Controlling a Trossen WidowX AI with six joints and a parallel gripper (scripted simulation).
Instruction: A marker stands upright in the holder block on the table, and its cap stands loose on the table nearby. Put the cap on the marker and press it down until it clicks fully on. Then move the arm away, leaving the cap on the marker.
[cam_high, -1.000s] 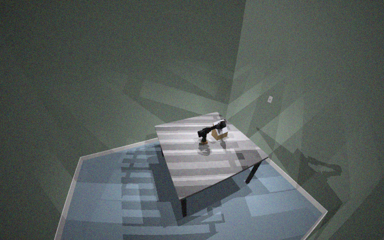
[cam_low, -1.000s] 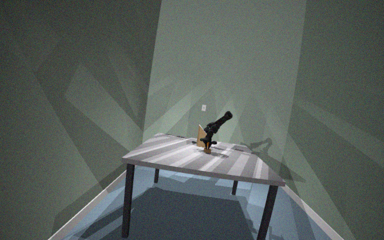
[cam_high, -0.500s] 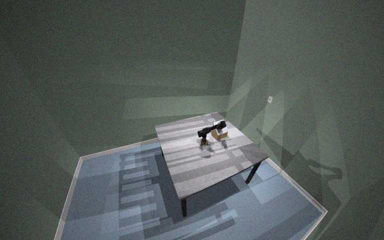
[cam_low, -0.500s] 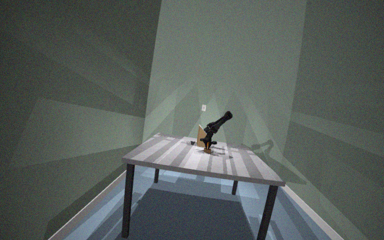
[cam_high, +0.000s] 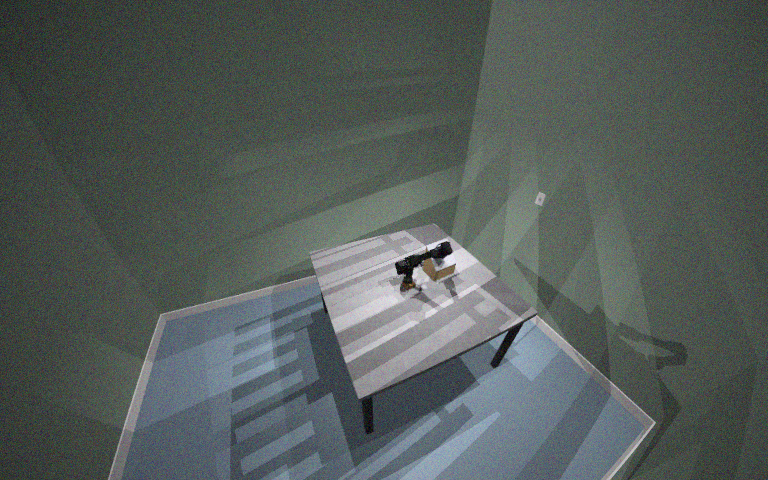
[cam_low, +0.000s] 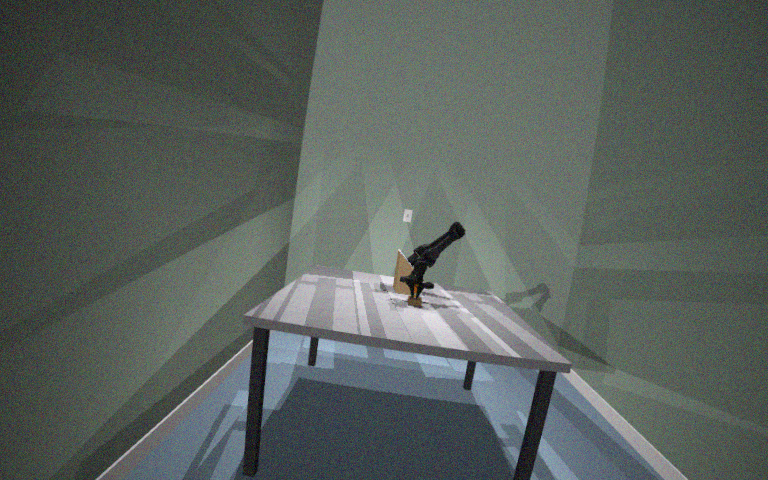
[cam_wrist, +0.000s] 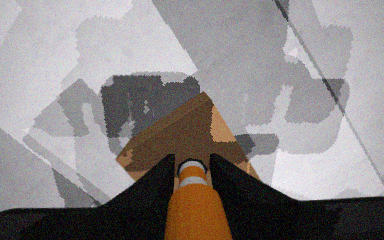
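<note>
The holder block is 2 cm below my gripper tip and 1 cm behind it. From my gripper tip the other things lie so: orange cap (5 cm above, 1 cm behind).
</note>
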